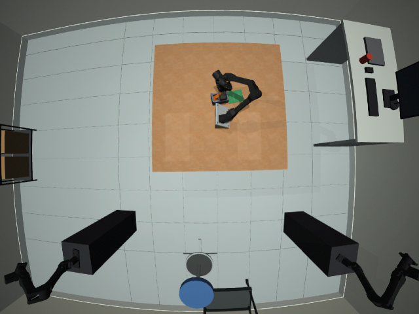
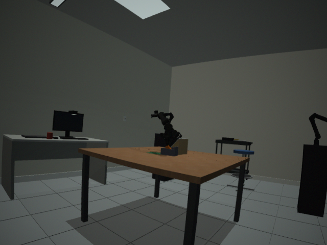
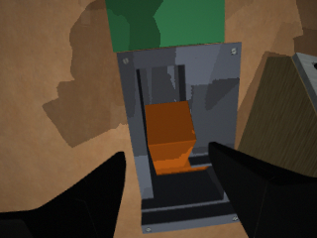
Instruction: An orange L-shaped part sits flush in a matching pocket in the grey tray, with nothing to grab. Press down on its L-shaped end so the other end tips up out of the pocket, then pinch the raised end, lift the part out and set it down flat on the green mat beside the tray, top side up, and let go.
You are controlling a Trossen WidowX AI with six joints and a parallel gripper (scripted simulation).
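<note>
Now: gripper tip 3 cm past the orange L-shaped part, 3 cm to the right of it and 5 cm above it. Round my gripper tip: green mat 2 cm ahead, 15 cm to the right, 11 cm below.
</note>
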